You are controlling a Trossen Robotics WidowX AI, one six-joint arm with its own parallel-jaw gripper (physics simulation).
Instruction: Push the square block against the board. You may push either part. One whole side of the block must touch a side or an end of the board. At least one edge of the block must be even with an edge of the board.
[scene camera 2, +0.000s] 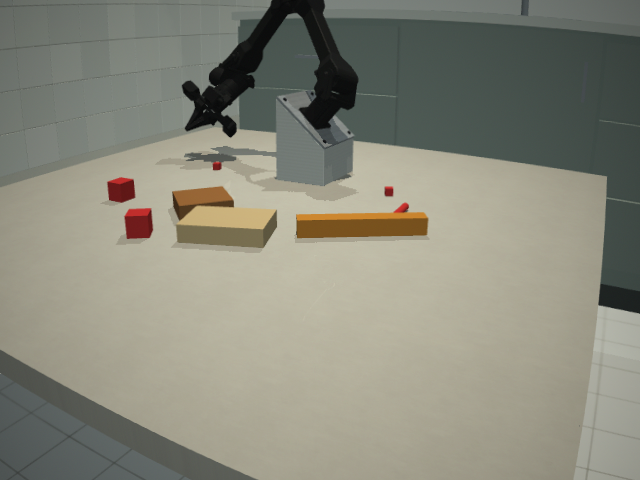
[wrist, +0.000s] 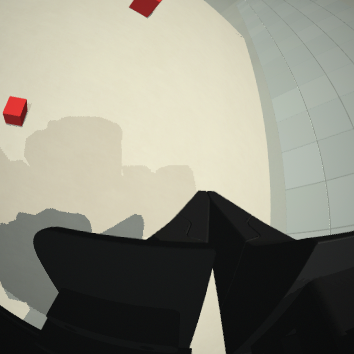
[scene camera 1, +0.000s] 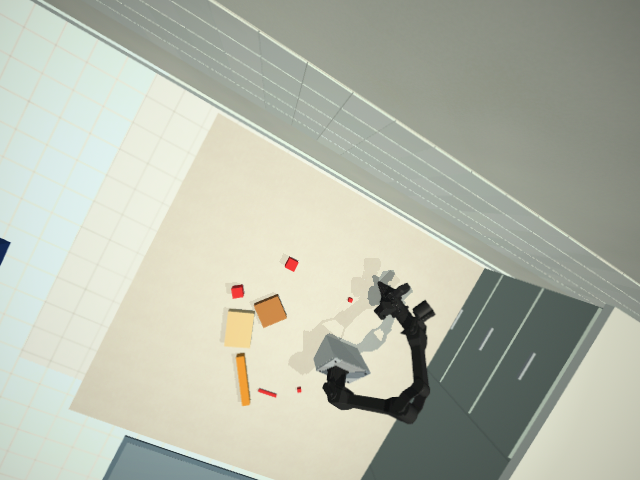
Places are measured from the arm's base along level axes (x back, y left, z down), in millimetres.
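Where they show: gripper, fingertip midpoint: (scene camera 2: pixel 185 130) (wrist: pixel 204 198) (scene camera 1: pixel 378 281); arm's base at its link origin: (scene camera 2: pixel 314 118) (scene camera 1: pixel 337 370).
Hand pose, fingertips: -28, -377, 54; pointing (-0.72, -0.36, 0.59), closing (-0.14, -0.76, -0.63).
Each offset is from my fingertips to the top centre of the thing, as dx, dy, dz.
The brown square block @[-302, +329, +53] (scene camera 1: pixel 270 311) (scene camera 2: pixel 202 196) lies flat on the table, turned at an angle to the tan board @[-373, +452, +53] (scene camera 1: pixel 239 329) (scene camera 2: pixel 222 235). In scene camera 1 one corner of the block is close to the board's upper right corner, and a wedge-shaped gap opens between their sides; whether the corners touch I cannot tell. In scene camera 2 the board partly hides the block. My gripper (scene camera 1: pixel 380 283) (scene camera 2: pixel 187 128) (wrist: pixel 204 198) is shut and empty, in the air well away from both, right of the block in scene camera 1. Neither part shows in the wrist view.
Red cubes (scene camera 1: pixel 292 264) (scene camera 2: pixel 139 225) stand near the block and board. An orange bar @[-250, +641, +53] (scene camera 1: pixel 242 379) (scene camera 2: pixel 361 226) lies beyond the board's other end, near a red rod @[-127, +656, +70] (scene camera 1: pixel 267 392) and a tiny red cube @[-12, +583, +68] (scene camera 1: pixel 298 389) (scene camera 2: pixel 388 191). Another tiny cube @[-31, +132, +68] (scene camera 1: pixel 349 299) (scene camera 2: pixel 217 165) lies near my gripper's shadow.
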